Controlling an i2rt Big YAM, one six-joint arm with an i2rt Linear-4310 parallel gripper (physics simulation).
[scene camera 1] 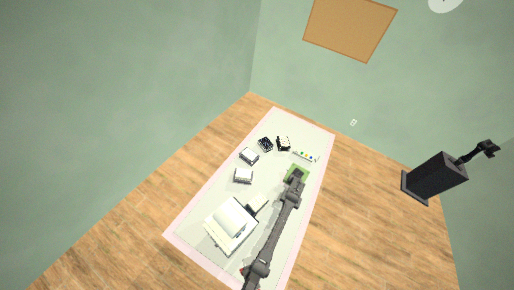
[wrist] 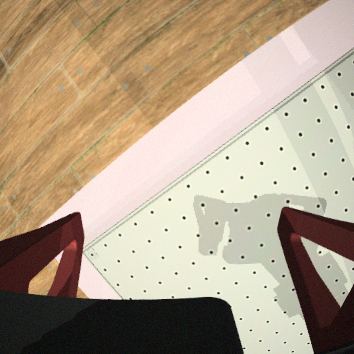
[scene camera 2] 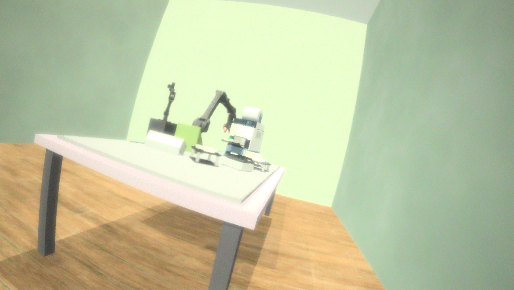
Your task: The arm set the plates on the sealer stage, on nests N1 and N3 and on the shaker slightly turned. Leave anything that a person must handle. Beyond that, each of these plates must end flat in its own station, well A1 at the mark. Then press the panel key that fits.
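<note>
My gripper point(scene camera 1: 242, 271) point(scene camera 2: 226, 129) point(wrist: 183, 222) is open and empty, above the table near its corner beyond the sealer. The white sealer point(scene camera 1: 231, 224) point(scene camera 2: 252, 131) has a pale plate point(scene camera 1: 258, 203) on its stage. In scene camera 1, white-topped plates point(scene camera 1: 243, 174) point(scene camera 1: 249, 155) sit on two stations, a dark plate point(scene camera 1: 265, 143) sits farther along, and a pale plate point(scene camera 1: 283, 142) sits on a black station. Labels, A1 marks and small turns are too small to tell, so I cannot say which is N1, N3 or the shaker. The key panel point(scene camera 1: 302, 156) point(scene camera 2: 165, 143) has green, yellow and blue keys.
The arm's base stands on a green board point(scene camera 1: 290, 179) point(scene camera 2: 188, 136) beside the panel. The perforated grey top point(wrist: 150, 260) has a pink rim point(wrist: 165, 150), with wood floor point(wrist: 75, 100) beyond it. A second arm on a dark pedestal point(scene camera 1: 434, 176) stands off the table.
</note>
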